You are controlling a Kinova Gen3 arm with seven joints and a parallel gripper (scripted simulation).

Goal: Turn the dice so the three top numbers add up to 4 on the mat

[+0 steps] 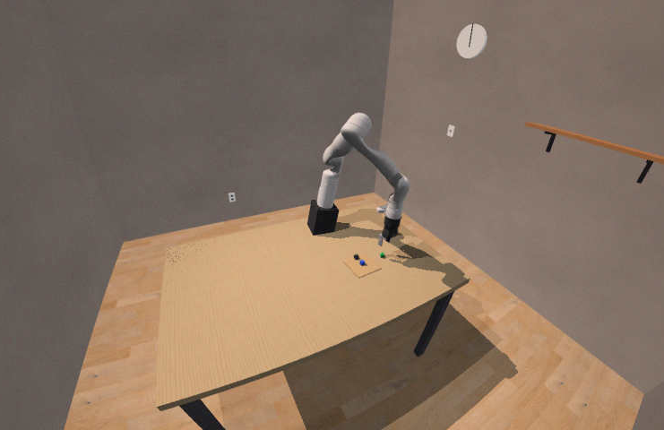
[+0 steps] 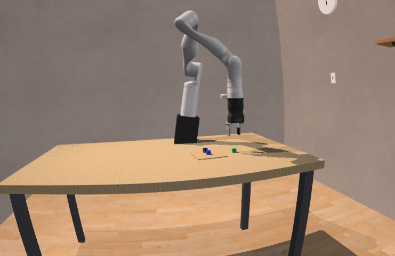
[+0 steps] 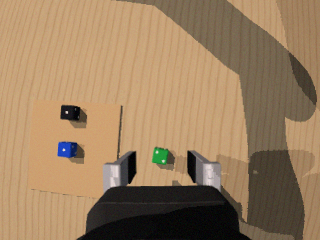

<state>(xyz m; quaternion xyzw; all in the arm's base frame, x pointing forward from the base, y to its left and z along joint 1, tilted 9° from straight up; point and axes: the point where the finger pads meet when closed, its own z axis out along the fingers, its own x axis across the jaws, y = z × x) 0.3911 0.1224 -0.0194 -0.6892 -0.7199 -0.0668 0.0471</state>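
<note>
Now: the green die 90 mm below my hand. Round my hand: black die 130 mm to the right, 90 mm below, 50 mm behind; then tan mat 130 mm to the right, 100 mm below; then blue die 130 mm to the right, 90 mm below.
</note>
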